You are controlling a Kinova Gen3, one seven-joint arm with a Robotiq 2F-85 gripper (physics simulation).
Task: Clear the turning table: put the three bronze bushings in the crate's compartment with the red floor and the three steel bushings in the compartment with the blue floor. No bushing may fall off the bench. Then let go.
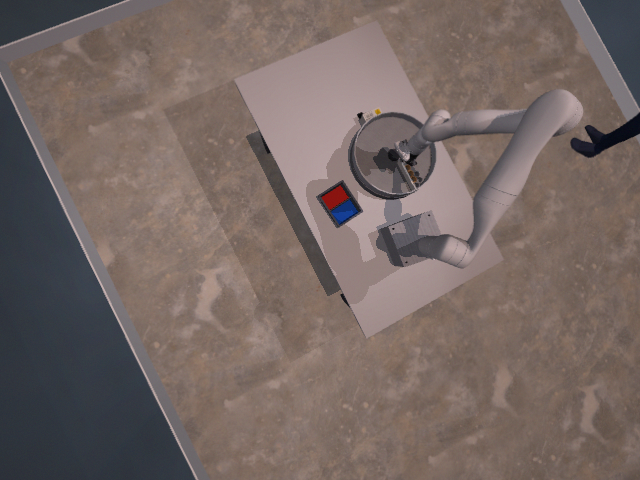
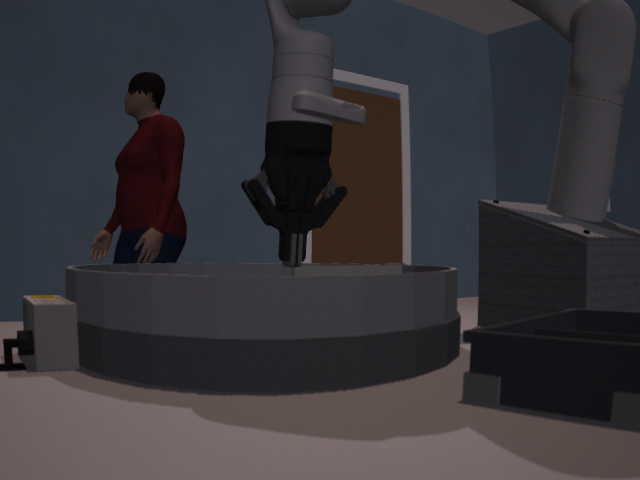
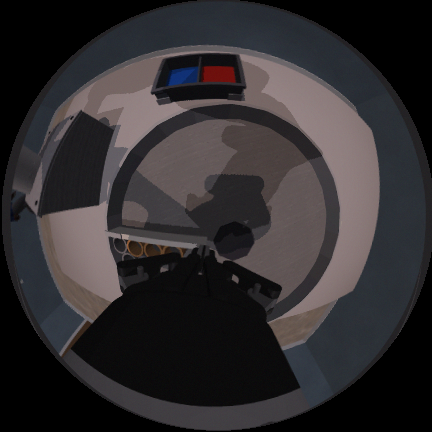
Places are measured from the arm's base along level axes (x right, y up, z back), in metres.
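Pixels of known places: gripper, fingertip midpoint: [image 1: 401, 159] [image 2: 291, 266] [image 3: 203, 251]; arm's base, origin of the base link: [image 1: 428, 245] [image 2: 575, 214].
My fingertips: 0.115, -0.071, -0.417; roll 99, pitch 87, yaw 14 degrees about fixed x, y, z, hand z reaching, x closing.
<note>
Ahead of a thing's pixels: the offset from my fingertips to its middle, as dx, dy, dz. "*": to the spot under its first point. Level surfaces: height alone.
My gripper [image 2: 293, 262] [image 3: 203, 251] is shut and empty, pointing down, its tips at the hub end of a light divider bar {* -0.011, -0.020, +0.068} [image 1: 404, 174] [image 3: 160, 238] on the round turning table [image 1: 371, 142] [image 2: 258, 304] [image 3: 300, 210]. Three bronze bushings stand in a row along the bar; one bronze bushing {+0.014, -0.022, +0.111} [image 3: 128, 248] shows beside a steel bushing {+0.014, -0.022, +0.142} [image 3: 120, 252] near the rim. Other steel bushings are partly hidden by the row and my gripper. The crate {-0.362, -0.062, +0.057} [image 1: 327, 211] [image 2: 542, 372] [image 3: 200, 93] has a red floor {dy -0.081} [image 1: 334, 197] [image 3: 218, 74] and a blue floor [image 1: 344, 211] [image 3: 183, 76], with no bushing on either.
A dark hub {-0.007, -0.030, -0.045} [image 1: 393, 154] [image 3: 234, 240] stands mid-table. A raised rim surrounds the turning table. A small white box {* -0.035, -0.029, -0.277} [image 1: 368, 116] [image 2: 51, 333] stands against its outside. The arm's mount block [image 1: 413, 232] [image 2: 537, 268] [image 3: 77, 165] is near the crate. A person [image 2: 155, 170] stands behind the bench.
</note>
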